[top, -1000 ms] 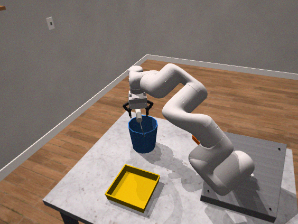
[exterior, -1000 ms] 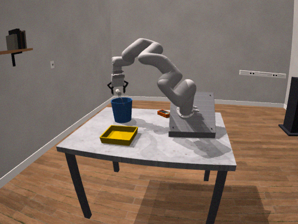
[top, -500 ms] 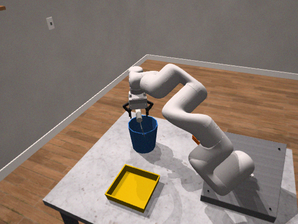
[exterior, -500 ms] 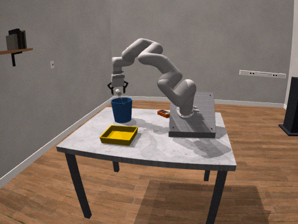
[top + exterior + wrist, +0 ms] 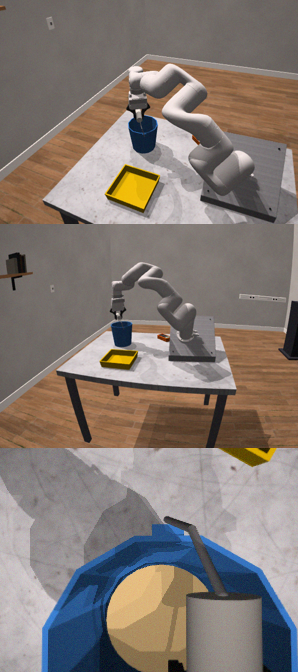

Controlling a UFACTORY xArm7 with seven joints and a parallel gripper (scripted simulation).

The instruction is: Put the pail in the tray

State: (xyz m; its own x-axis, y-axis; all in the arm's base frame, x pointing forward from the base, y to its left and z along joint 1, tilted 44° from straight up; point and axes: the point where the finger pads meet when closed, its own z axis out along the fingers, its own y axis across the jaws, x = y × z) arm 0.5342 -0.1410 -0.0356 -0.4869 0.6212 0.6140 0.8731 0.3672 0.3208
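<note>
Right now my hand is 10 mm past the wire handle and 30 mm above it. From my hand the other things lie so: yellow drip tray 100 mm behind, 310 mm to the left, 220 mm below; blue pail 10 mm behind, 10 mm to the right, 90 mm below.
</note>
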